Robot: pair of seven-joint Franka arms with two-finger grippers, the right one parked.
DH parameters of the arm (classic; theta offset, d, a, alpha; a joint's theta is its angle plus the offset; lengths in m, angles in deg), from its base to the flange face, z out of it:
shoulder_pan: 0 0.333 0 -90
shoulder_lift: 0 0 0 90
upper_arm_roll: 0 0.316 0.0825 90
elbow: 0 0 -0.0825 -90
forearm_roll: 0 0.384 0 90
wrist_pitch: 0 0 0.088 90
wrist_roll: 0 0.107 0 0
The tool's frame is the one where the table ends.
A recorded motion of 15 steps. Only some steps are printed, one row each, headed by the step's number.
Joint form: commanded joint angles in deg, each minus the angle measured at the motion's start. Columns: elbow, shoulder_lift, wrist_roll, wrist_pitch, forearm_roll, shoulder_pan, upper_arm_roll.
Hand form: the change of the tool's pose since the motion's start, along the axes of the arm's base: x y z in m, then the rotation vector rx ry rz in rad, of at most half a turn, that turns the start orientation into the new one. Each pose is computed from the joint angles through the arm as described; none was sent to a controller.
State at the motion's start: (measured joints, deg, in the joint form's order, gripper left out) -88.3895 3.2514 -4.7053 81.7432 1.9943 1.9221 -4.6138
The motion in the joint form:
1: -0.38 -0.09 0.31 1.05 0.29 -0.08 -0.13
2: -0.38 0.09 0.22 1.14 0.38 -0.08 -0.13
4: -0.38 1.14 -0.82 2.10 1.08 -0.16 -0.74
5: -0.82 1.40 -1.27 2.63 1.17 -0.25 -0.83
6: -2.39 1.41 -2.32 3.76 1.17 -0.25 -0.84
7: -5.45 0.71 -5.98 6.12 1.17 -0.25 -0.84
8: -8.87 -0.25 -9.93 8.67 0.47 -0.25 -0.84
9: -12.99 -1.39 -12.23 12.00 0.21 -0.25 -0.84
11: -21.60 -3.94 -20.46 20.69 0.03 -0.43 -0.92
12: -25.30 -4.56 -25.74 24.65 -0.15 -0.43 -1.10
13: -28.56 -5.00 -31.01 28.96 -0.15 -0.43 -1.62
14: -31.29 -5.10 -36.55 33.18 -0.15 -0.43 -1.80
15: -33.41 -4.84 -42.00 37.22 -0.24 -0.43 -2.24
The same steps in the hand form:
1: 0.0014 -0.0016 -0.0009 0.0035 -0.0133 -0.0098
2: 0.0024 -0.0014 -0.0025 0.0051 -0.0118 -0.0084
4: 0.0089 -0.0065 -0.0115 0.0179 -0.0118 -0.0038
5: 0.0106 -0.0081 -0.0169 0.0204 -0.0093 0.0002
6: 0.0111 -0.0084 -0.0282 0.0239 -0.0024 0.0168
7: 0.0088 -0.0089 -0.0430 0.0356 -0.0055 0.0773
8: 0.0046 -0.0106 -0.0581 0.0363 -0.0088 0.1449
9: -0.0008 -0.0114 -0.0763 0.0391 -0.0160 0.1832
11: -0.0126 -0.0148 -0.1107 0.0520 -0.0668 0.3171
12: -0.0175 -0.0167 -0.1296 0.0583 -0.0844 0.4047
13: -0.0213 -0.0217 -0.1460 0.0620 -0.1127 0.4855
14: -0.0234 -0.0235 -0.1611 0.0625 -0.1416 0.5774
15: -0.0239 -0.0278 -0.1746 0.0575 -0.1698 0.6646

